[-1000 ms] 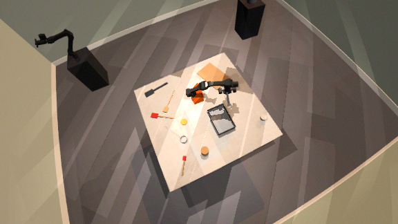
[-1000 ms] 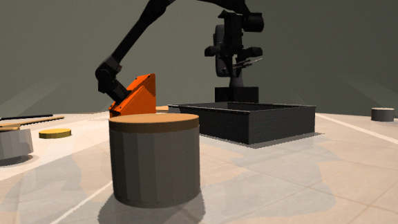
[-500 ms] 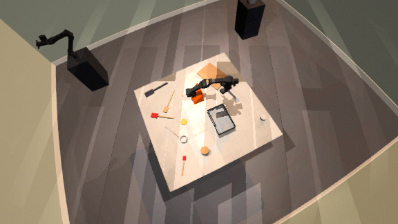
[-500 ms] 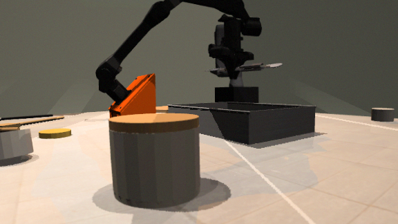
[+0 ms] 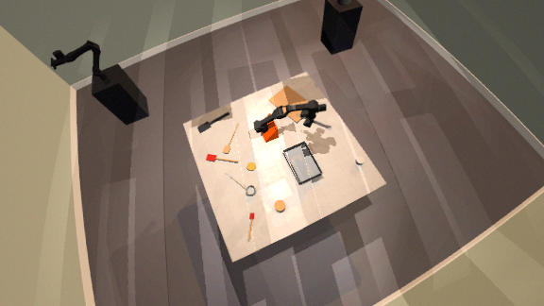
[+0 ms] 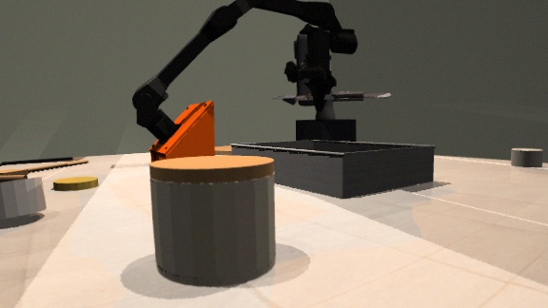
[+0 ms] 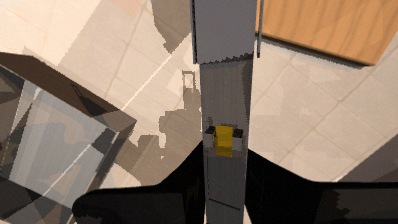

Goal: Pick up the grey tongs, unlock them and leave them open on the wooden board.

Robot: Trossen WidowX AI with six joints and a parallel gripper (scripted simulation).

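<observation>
The wooden board is 32 cm behind my gripper tip, 12 cm below it and 3 cm to the right of it. Round my gripper tip: yellow lock piece 4 cm above, 2 cm to the right, 2 cm behind; roasting tin 26 cm ahead, 19 cm to the right, 10 cm below; yellow disc 57 cm to the right, 12 cm below, 12 cm ahead.
</observation>
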